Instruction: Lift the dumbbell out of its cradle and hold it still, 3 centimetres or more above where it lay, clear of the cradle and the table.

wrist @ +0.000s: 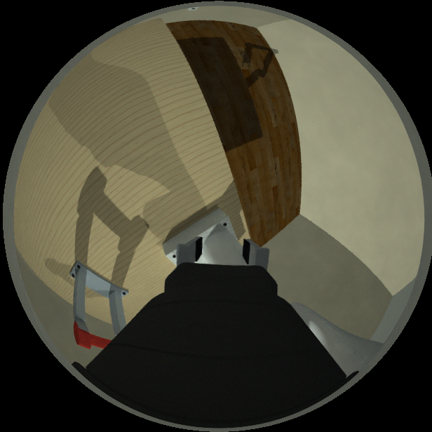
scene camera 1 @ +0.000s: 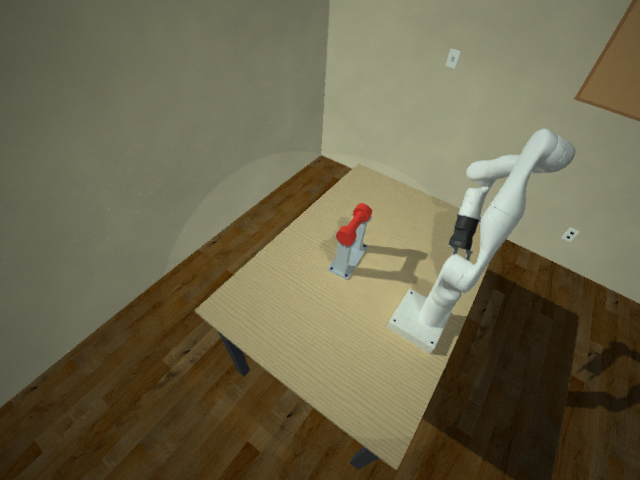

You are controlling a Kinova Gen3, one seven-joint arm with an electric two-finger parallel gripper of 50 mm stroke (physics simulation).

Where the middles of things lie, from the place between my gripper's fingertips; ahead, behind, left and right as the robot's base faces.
Now: the grey cradle (scene camera 1: 347, 257) 420 mm ahead of my hand, 60 mm to the left of it and 90 mm below it.
